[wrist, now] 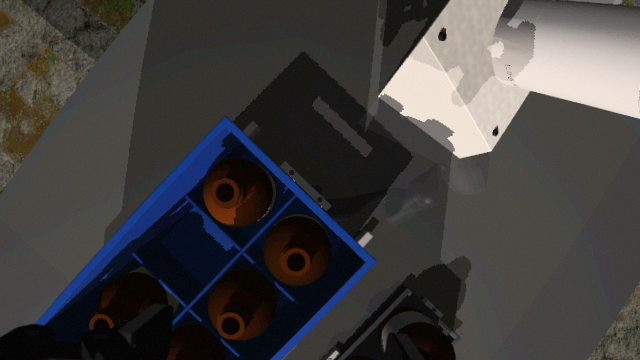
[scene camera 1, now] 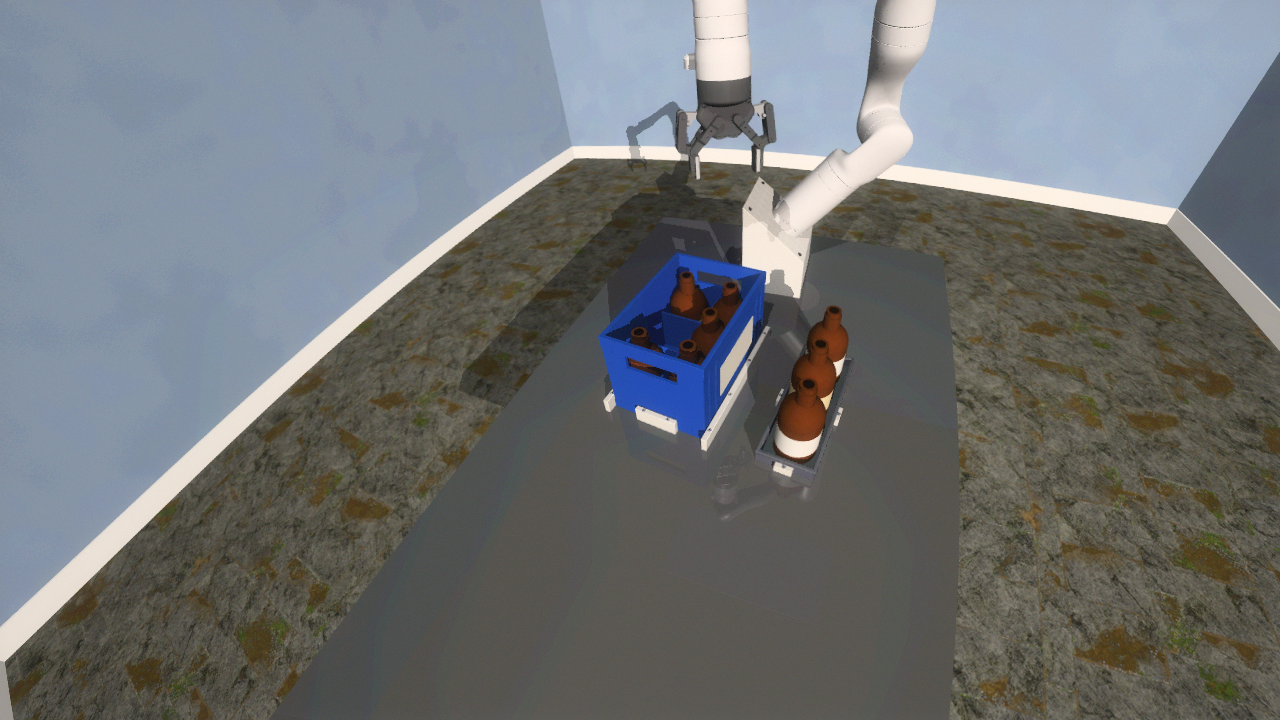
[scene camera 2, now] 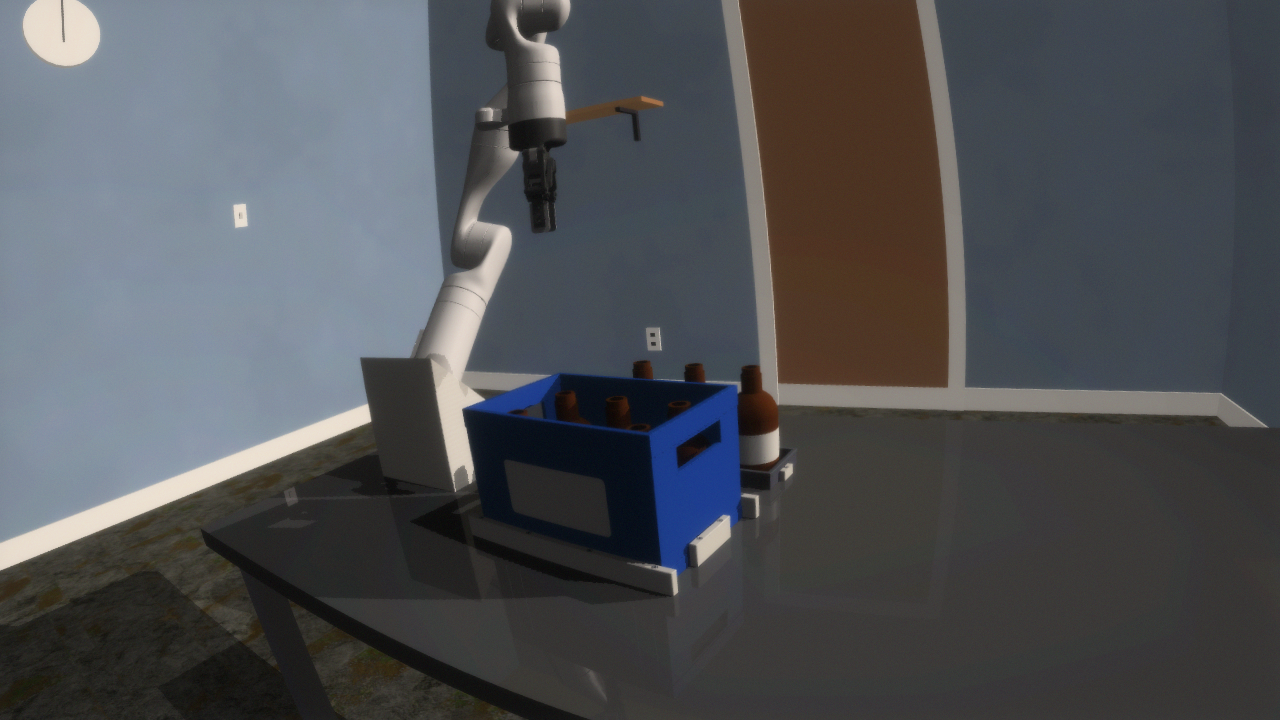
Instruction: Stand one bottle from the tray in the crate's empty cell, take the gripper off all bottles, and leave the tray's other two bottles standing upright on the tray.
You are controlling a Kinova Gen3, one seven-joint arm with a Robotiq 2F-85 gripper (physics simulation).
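Seen in the pictures: gripper, fingertip midpoint: (wrist: pixel 277 344) (scene camera 1: pixel 726 174) (scene camera 2: pixel 544 232); arm's base, origin of the base link: (wrist: pixel 517 42) (scene camera 1: pixel 786 221) (scene camera 2: pixel 431 387).
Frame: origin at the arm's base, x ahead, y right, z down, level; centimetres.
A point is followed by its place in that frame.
The blue crate (scene camera 1: pixel 644 394) @[x 51.0, y 19.5, z 7.7 cm] (scene camera 2: pixel 693 505) @[x 51.0, y 19.6, z 7.3 cm] (wrist: pixel 197 155) @[x 27.1, y 20.7, z -3.2 cm] holds several brown bottles. Its empty cell (wrist: pixel 192 250) @[x 38.9, y 19.5, z 13.5 cm] is the middle one of the row away from the tray. Three brown bottles (scene camera 1: pixel 828 340) @[x 37.0, y -10.0, z 2.8 cm] (scene camera 1: pixel 813 371) @[x 45.4, y -7.7, z 2.3 cm] (scene camera 1: pixel 800 416) @[x 54.5, y -6.3, z 2.6 cm] stand upright in a line on the dark tray (scene camera 1: pixel 802 476) @[x 57.4, y -8.6, z 14.1 cm] (scene camera 2: pixel 760 479) @[x 54.0, y -0.9, z 12.8 cm]. In scene camera 2, two of them show as necks behind the crate and one bottle (scene camera 2: pixel 759 411) @[x 53.5, y -3.7, z 3.8 cm] shows nearly whole. My gripper (scene camera 1: pixel 727 171) @[x 30.6, y 8.7, z -23.0 cm] (scene camera 2: pixel 542 229) @[x 30.6, y 8.7, z -23.0 cm] is open and empty, pointing down high above the crate, touching no bottle. Fingers partly cover the wrist view's lower edge.
The arm's pale base block (scene camera 1: pixel 771 246) @[x 9.5, y 2.7, z 1.5 cm] (scene camera 2: pixel 416 425) @[x 3.0, y 8.7, z 3.8 cm] (wrist: pixel 420 110) @[x 9.4, y 4.1, z 8.4 cm] stands behind the crate and tray. White blocks (scene camera 1: pixel 656 419) @[x 52.7, y 17.3, z 11.9 cm] (scene camera 2: pixel 710 540) @[x 52.4, y 18.6, z 12.2 cm] sit against the crate's foot. The tray stands beside the crate with a narrow gap between them. The grey table (scene camera 1: pixel 716 608) @[x 80.6, y 0.3, z 14.3 cm] (scene camera 2: pixel 984 555) @[x 84.6, y 17.6, z 14.3 cm] carries both.
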